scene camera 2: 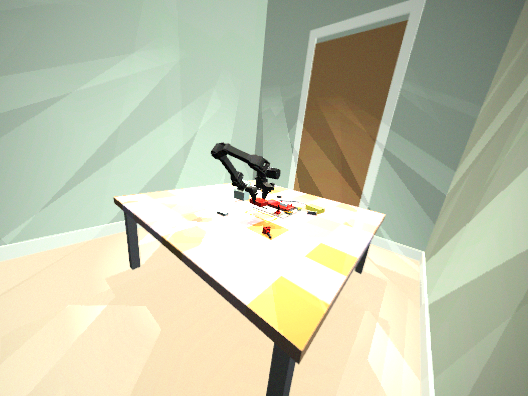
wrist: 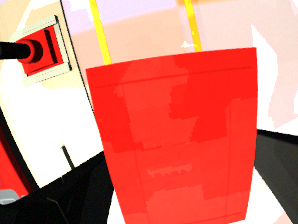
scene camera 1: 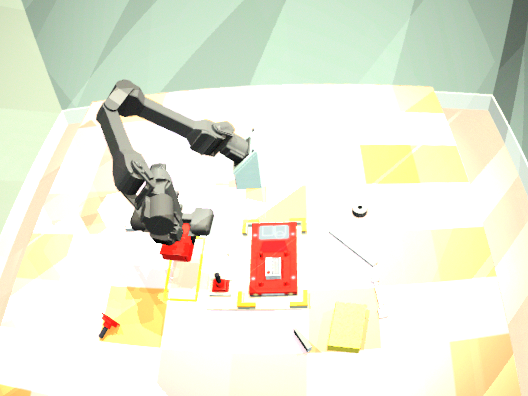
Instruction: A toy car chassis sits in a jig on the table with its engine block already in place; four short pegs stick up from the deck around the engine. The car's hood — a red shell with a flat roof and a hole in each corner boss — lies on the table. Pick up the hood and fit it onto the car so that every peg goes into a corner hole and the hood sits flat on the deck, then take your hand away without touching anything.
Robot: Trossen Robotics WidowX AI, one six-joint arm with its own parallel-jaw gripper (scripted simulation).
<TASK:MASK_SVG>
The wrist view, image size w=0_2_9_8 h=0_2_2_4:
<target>my gripper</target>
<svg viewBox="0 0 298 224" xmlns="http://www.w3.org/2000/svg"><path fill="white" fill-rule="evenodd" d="M104 149L98 152L96 156L89 157L84 163L78 164L76 168L60 176L59 179L55 179L55 181L41 186L40 189L36 189L35 192L29 193L27 196L11 202L11 204L0 204L0 224L108 224L110 208L112 208L110 202L112 202L114 185L112 180L110 180ZM257 129L254 169L257 169L258 175L265 181L267 188L270 189L270 192L273 192L271 194L274 194L279 204L285 209L283 212L290 218L291 224L298 224L298 135L269 131L269 129Z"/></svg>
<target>red hood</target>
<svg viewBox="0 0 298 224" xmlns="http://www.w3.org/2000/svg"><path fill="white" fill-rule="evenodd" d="M257 48L222 49L222 51L214 49L214 51L182 53L182 55L148 57L148 59L122 61L122 63L97 65L97 67L85 69L90 89L90 99L92 99L94 116L96 116L98 133L100 133L102 148L104 148L110 180L112 180L114 189L116 189L118 204L120 204L125 224L231 224L231 222L245 220L247 206L249 206L251 181L253 181L255 140L257 140Z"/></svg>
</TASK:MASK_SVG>
